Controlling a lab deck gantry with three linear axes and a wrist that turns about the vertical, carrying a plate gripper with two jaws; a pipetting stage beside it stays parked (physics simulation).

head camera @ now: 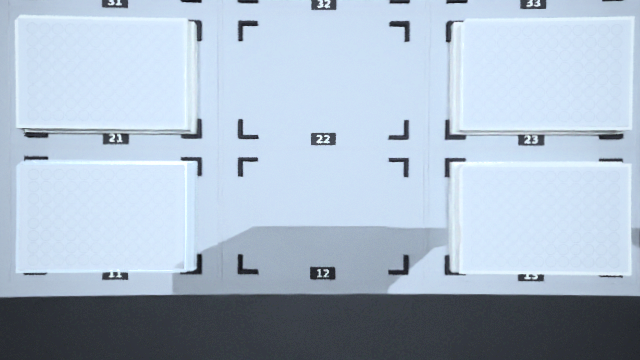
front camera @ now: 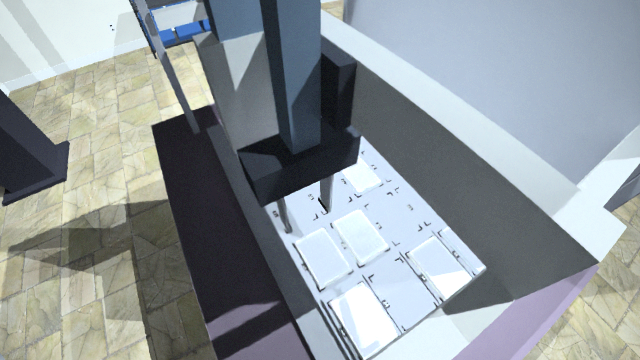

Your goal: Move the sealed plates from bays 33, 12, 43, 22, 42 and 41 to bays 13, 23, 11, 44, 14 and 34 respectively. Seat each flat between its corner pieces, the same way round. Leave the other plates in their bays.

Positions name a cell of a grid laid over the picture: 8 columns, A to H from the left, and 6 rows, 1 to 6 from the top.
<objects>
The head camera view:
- bay 23: F2
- bay 12: D4
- bay 22: E2
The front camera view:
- my gripper: D4
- tall wall: G2
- bay 12: D4
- bay 24: F6
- bay 22: E4
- bay 43: F4
</objects>
